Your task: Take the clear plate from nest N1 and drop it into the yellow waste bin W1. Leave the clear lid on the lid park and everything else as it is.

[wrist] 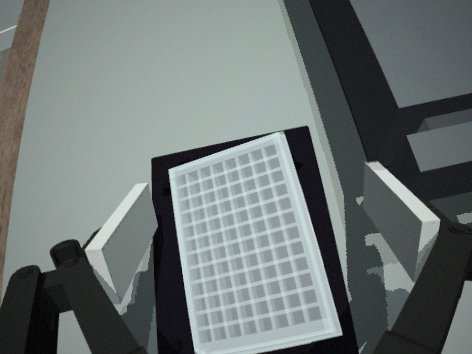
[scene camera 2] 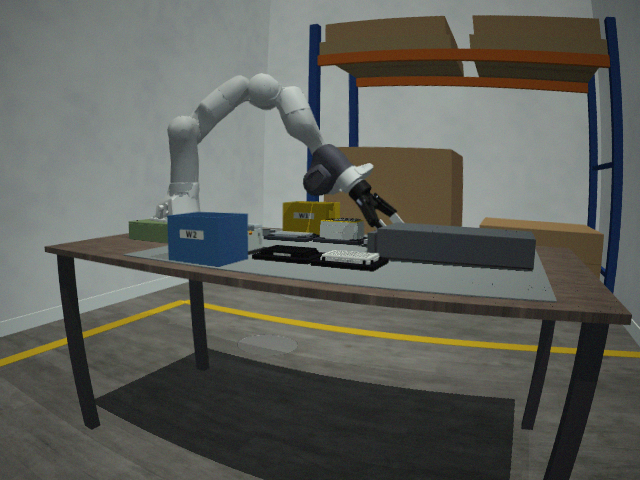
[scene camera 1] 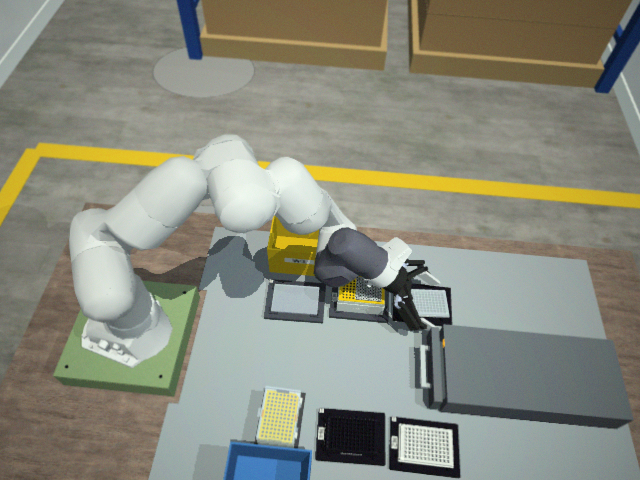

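Note:
The clear plate [scene camera 1: 433,303] [wrist: 245,240] lies in the black nest N1 [scene camera 1: 449,297] [wrist: 172,300], looking slightly turned against the nest's edges in the wrist view. My gripper [scene camera 1: 428,302] [scene camera 2: 391,222] [wrist: 257,195] is open and empty, tilted, with one finger to each side of the plate in the wrist view; its exact height over the plate is unclear. In camera 2 the plate is hidden behind the grey device. The yellow waste bin W1 [scene camera 1: 292,263] [scene camera 2: 294,225] stands at the back, partly covered by the arm in camera 1. The clear lid [scene camera 1: 294,298] lies on the lid park [scene camera 1: 268,311] in front of W1.
A rack with a yellow top [scene camera 1: 361,304] [scene camera 2: 341,229] stands between lid park and N1. A long grey device [scene camera 1: 527,372] [scene camera 2: 454,245] with a handle is close to the right finger. A yellow-topped box [scene camera 1: 279,415], blue bin W2 [scene camera 1: 268,465] [scene camera 2: 206,248] and white plate [scene camera 1: 425,445] stand in front.

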